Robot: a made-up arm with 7 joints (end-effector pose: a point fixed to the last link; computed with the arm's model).
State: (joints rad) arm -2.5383 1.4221 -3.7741 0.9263 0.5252 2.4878 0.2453
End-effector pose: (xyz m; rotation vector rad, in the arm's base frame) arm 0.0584 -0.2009 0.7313 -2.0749 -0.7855 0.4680
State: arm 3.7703 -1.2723 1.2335 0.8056 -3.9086 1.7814 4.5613
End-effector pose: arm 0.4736 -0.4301 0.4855 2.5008 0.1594 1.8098
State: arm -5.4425 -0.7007 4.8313 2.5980 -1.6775 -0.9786 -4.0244
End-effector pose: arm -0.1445 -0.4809 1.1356 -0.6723 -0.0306 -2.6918
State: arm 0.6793 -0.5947 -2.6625 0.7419 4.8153 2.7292 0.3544
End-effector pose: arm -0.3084 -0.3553 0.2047 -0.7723 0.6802 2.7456
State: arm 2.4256 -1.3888 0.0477 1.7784 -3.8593 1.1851 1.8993
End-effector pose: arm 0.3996 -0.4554 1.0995 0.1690 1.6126 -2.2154
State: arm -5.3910 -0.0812 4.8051 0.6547 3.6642 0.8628 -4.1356
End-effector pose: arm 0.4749 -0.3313 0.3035 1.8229 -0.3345 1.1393
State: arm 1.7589 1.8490 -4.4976 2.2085 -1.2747 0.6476 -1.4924
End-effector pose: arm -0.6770 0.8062 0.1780 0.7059 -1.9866 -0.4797
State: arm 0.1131 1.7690 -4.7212 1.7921 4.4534 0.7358 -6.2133
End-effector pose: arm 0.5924 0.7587 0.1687 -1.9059 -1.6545 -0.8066
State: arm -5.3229 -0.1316 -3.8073 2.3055 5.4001 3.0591 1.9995
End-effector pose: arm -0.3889 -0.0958 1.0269 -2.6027 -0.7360 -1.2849
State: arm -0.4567 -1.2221 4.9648 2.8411 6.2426 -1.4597 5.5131
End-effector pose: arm -0.7573 0.4279 0.6287 -1.5939 -0.2859 -0.2743
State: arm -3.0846 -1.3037 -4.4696 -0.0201 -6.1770 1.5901 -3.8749
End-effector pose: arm -0.1746 -0.0453 0.2497 -1.2758 -0.7394 -0.7705
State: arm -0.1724 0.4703 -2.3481 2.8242 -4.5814 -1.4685 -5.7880
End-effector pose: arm 0.2551 -0.0234 1.1742 -1.2046 0.9554 2.3548
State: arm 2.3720 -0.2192 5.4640 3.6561 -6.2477 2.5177 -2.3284
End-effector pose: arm 0.1241 -0.2847 1.1353 -0.7532 2.1430 1.6546
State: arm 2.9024 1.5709 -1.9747 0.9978 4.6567 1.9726 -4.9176
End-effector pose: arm -0.1034 0.5300 0.6904 -0.0801 -0.9020 1.9628
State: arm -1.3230 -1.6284 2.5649 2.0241 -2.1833 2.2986 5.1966
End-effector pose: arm 0.1264 0.8742 -0.0162 -0.1703 0.0358 -0.0976
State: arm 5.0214 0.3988 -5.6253 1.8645 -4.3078 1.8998 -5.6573
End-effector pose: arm 0.6114 -0.4589 0.8811 -0.9037 0.3140 0.1551
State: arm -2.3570 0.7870 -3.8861 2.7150 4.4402 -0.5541 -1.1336
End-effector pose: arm -0.3303 -0.3979 1.1953 -0.0293 -0.0399 0.3061
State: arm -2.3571 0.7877 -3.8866 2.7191 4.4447 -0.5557 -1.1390
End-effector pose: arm -0.3336 -0.3982 1.1940 -0.0306 -0.0457 0.3019
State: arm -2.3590 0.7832 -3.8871 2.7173 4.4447 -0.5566 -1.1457
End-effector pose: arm -0.3304 -0.3948 1.1966 -0.0339 -0.0401 0.2940
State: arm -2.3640 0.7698 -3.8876 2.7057 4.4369 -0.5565 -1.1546
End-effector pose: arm -0.3164 -0.3849 1.2053 -0.0407 -0.0152 0.2791
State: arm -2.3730 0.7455 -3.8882 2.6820 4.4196 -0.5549 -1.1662
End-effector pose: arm -0.2884 -0.3672 1.2206 -0.0519 0.0333 0.2550
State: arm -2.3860 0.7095 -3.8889 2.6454 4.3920 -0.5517 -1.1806
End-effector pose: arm -0.2446 -0.3412 1.2408 -0.0688 0.1070 0.2204
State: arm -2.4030 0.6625 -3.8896 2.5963 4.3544 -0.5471 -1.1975
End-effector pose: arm -0.1845 -0.3077 1.2619 -0.0922 0.2045 0.1741
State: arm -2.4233 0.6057 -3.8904 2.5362 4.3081 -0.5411 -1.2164
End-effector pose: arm -0.1089 -0.2686 1.2792 -0.1228 0.3226 0.1164
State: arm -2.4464 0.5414 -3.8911 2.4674 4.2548 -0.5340 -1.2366
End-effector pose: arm -0.0209 -0.2269 1.2875 -0.1608 0.4563 0.0481
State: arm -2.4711 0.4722 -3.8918 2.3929 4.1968 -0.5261 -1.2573
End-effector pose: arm 0.0750 -0.1859 1.2828 -0.2059 0.5994 -0.0281
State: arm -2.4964 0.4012 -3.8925 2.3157 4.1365 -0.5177 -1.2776
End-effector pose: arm 0.1729 -0.1493 1.2637 -0.2568 0.7457 -0.1089
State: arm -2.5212 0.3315 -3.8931 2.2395 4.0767 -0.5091 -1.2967
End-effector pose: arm 0.2662 -0.1195 1.2314 -0.3116 0.8883 -0.1897
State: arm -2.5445 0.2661 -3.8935 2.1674 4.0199 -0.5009 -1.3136
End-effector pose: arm 0.3497 -0.0976 1.1894 -0.3674 1.0215 -0.2658
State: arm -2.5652 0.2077 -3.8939 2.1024 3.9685 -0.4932 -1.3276
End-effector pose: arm 0.4196 -0.0833 1.1432 -0.4208 1.1399 -0.3333
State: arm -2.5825 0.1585 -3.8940 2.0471 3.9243 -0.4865 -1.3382
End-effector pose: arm 0.4743 -0.0751 1.0984 -0.4687 1.2395 -0.3890
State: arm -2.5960 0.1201 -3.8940 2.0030 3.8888 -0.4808 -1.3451
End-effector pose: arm 0.5141 -0.0712 1.0596 -0.5074 1.3178 -0.4316
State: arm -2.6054 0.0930 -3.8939 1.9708 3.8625 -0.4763 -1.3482
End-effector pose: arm 0.5407 -0.0698 1.0301 -0.5352 1.3741 -0.4607
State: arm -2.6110 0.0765 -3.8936 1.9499 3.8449 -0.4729 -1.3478
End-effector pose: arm 0.5565 -0.0696 1.0109 -0.5516 1.4097 -0.4774
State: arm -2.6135 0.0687 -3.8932 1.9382 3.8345 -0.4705 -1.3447
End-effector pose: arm 0.5642 -0.0697 1.0005 -0.5584 1.4288 -0.4843
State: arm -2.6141 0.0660 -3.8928 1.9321 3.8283 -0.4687 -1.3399
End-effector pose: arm 0.5675 -0.0698 0.9957 -0.5593 1.4379 -0.4855
